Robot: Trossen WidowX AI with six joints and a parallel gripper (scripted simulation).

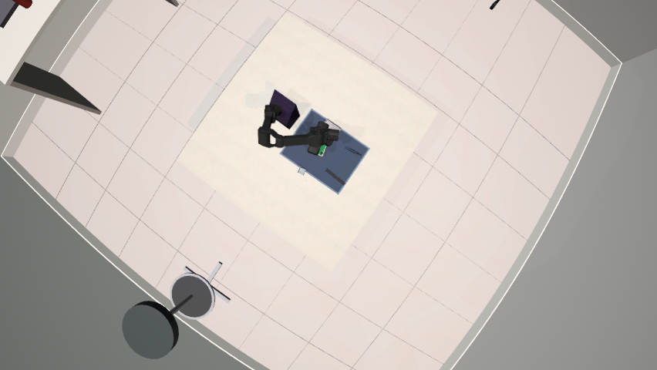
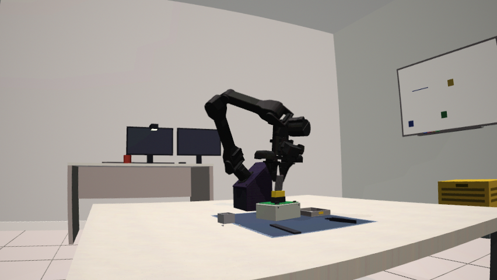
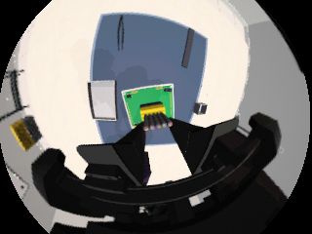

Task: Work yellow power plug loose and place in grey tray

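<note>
The yellow power plug lies 3 cm below my gripper tip. Also, from my gripper tip: grey tray: 1 cm ahead, 14 cm to the left, 12 cm below; then blue mat: 5 cm ahead, 1 cm to the right, 12 cm below.
</note>
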